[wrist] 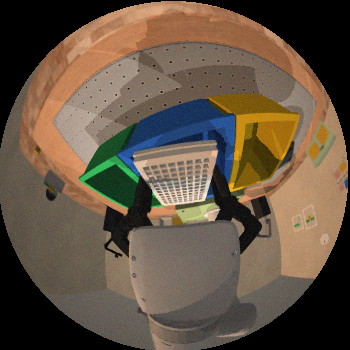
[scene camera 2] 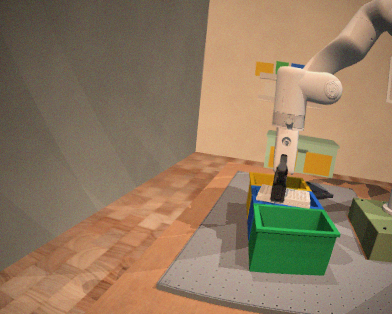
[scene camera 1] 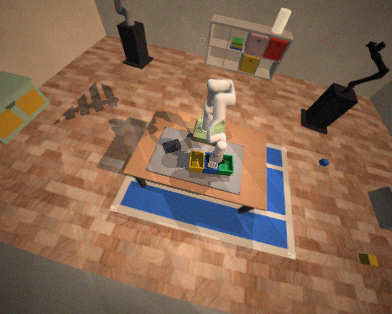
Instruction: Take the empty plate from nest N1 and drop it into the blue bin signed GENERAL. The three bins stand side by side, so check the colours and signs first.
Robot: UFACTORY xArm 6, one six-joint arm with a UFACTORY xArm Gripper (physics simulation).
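Seen in the pictures: gripper, fingertip midpoint: (wrist: 178, 176) (scene camera 2: 277, 194) (scene camera 1: 213, 163); arm's base, origin of the base link: (wrist: 215, 210) (scene camera 1: 206, 128).
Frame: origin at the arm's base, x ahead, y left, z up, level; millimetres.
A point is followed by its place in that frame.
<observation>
A white well plate (scene camera 1: 213, 164) {x 395, y 191, z 44 mm} (scene camera 2: 296, 195) {x 337, y 182, z 49 mm} (wrist: 176, 172) {x 401, y 188, z 51 mm} is held level between the two black fingers of my gripper (scene camera 2: 279, 199) {x 383, y 186, z 44 mm} (wrist: 178, 176) {x 383, y 186, z 44 mm}, which is shut on it. The plate is at the rim height of the blue bin (scene camera 1: 209, 171) {x 442, y 182, z -15 mm} (scene camera 2: 315, 201) {x 286, y 158, z 36 mm} (wrist: 175, 120) {x 441, y 185, z 6 mm}, over its opening, and covers much of it. The blue bin stands between the green bin (scene camera 1: 226, 164) {x 288, y 310, z -57 mm} (scene camera 2: 292, 252) {x 311, y 350, z -11 mm} (wrist: 112, 172) {x 320, y 347, z -27 mm} and the yellow bin (scene camera 1: 197, 161) {x 370, y 45, z -58 mm} (scene camera 2: 255, 179) {x 477, y 12, z 18 mm} (wrist: 267, 135) {x 420, y -6, z -16 mm}. The bin signs cannot be read in these views. Nest N1 cannot be made out for certain.
The bins stand on a grey perforated board (scene camera 1: 165, 162) {x 497, y -221, z -62 mm} (scene camera 2: 215, 260) {x 458, y 367, z -62 mm} (wrist: 115, 80) {x 510, y 274, z -63 mm} on the wooden table (scene camera 1: 255, 150) {x -10, y 557, z -76 mm}. A dark flat object (scene camera 1: 172, 145) {x 308, y -241, z -51 mm} (scene camera 2: 320, 190) {x 264, y -250, z -51 mm} lies on the board beyond the yellow bin. The arm's green base block (scene camera 1: 201, 131) {x 63, y -34, z 0 mm} (scene camera 2: 372, 225) {x 119, y 148, z -1 mm} is behind the bins.
</observation>
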